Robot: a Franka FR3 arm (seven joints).
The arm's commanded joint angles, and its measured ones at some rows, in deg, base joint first. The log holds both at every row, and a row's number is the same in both.
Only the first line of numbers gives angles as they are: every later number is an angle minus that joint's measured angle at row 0.
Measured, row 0: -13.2, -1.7, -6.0, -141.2, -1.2, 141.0, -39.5
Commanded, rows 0 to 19: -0.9, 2.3, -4.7, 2.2, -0.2, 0.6, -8.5; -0.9, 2.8, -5.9, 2.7, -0.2, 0.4, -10.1; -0.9, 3.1, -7.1, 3.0, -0.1, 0.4, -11.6; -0.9, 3.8, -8.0, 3.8, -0.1, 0.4, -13.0; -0.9, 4.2, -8.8, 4.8, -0.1, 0.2, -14.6; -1.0, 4.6, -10.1, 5.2, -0.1, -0.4, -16.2; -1.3, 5.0, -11.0, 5.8, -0.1, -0.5, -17.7; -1.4, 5.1, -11.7, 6.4, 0.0, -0.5, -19.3; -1.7, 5.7, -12.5, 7.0, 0.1, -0.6, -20.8; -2.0, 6.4, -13.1, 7.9, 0.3, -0.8, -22.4; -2.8, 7.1, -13.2, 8.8, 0.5, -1.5, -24.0; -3.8, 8.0, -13.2, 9.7, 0.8, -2.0, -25.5; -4.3, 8.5, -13.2, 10.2, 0.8, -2.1, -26.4; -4.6, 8.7, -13.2, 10.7, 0.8, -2.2, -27.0; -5.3, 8.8, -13.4, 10.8, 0.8, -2.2, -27.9; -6.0, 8.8, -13.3, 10.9, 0.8, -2.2, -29.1; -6.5, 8.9, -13.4, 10.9, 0.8, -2.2, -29.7; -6.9, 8.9, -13.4, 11.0, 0.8, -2.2, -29.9; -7.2, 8.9, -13.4, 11.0, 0.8, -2.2, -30.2; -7.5, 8.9, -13.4, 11.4, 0.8, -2.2, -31.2
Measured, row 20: -6.0, 7.9, -13.7, 9.8, 0.0, -0.4, -28.4
